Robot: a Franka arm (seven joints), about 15 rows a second.
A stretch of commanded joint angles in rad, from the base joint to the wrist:
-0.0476, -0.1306, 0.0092, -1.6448, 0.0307, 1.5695, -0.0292
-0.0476, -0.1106, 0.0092, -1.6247, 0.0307, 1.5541, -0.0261
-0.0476, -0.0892, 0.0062, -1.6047, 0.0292, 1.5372, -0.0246
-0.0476, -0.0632, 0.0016, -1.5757, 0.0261, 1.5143, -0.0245
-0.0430, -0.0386, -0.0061, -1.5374, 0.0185, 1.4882, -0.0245
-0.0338, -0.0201, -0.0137, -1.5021, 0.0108, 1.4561, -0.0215
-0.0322, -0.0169, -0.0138, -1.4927, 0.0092, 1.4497, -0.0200
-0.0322, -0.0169, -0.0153, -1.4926, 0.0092, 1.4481, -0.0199
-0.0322, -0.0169, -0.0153, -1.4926, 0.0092, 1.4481, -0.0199
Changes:
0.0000, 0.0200, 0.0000, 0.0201, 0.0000, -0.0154, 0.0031
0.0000, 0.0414, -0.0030, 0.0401, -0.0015, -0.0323, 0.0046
0.0000, 0.0674, -0.0076, 0.0691, -0.0046, -0.0552, 0.0047
0.0046, 0.0920, -0.0153, 0.1074, -0.0122, -0.0813, 0.0047
0.0138, 0.1105, -0.0229, 0.1427, -0.0199, -0.1134, 0.0077
0.0154, 0.1137, -0.0230, 0.1521, -0.0215, -0.1198, 0.0092
0.0154, 0.1137, -0.0245, 0.1522, -0.0215, -0.1214, 0.0093
0.0154, 0.1137, -0.0245, 0.1522, -0.0215, -0.1214, 0.0093

